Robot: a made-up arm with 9 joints. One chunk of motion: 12 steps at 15 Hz.
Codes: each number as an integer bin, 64 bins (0 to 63) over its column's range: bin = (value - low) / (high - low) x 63, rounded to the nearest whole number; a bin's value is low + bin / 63 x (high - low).
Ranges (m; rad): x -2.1..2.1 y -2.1..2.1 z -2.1..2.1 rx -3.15..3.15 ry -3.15..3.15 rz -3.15..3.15
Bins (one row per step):
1: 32 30 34 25 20 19
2: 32 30 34 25 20 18
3: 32 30 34 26 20 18
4: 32 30 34 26 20 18
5: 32 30 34 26 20 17
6: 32 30 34 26 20 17
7: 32 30 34 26 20 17
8: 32 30 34 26 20 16
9: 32 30 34 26 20 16
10: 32 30 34 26 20 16
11: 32 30 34 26 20 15
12: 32 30 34 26 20 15
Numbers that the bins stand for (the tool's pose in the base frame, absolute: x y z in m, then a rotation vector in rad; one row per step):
1: 0.0333 -0.1000 0.1667 -0.6500 -1.1500 -1.2500
2: 0.0333 -0.1000 0.1667 -0.6500 -1.1500 -1.3500
3: 0.0333 -0.1000 0.1667 -0.5500 -1.1500 -1.3500
4: 0.0333 -0.1000 0.1667 -0.5500 -1.1500 -1.3500
5: 0.0333 -0.1000 0.1667 -0.5500 -1.1500 -1.4500
6: 0.0333 -0.1000 0.1667 -0.5500 -1.1500 -1.4500
7: 0.0333 -0.1000 0.1667 -0.5500 -1.1500 -1.4500
8: 0.0333 -0.1000 0.1667 -0.5500 -1.1500 -1.5500
9: 0.0333 -0.1000 0.1667 -0.5500 -1.1500 -1.5500
10: 0.0333 -0.1000 0.1667 -0.5500 -1.1500 -1.5500
11: 0.0333 -0.1000 0.1667 -0.5500 -1.1500 -1.6500
12: 0.0333 -0.1000 0.1667 -0.5500 -1.1500 -1.6500

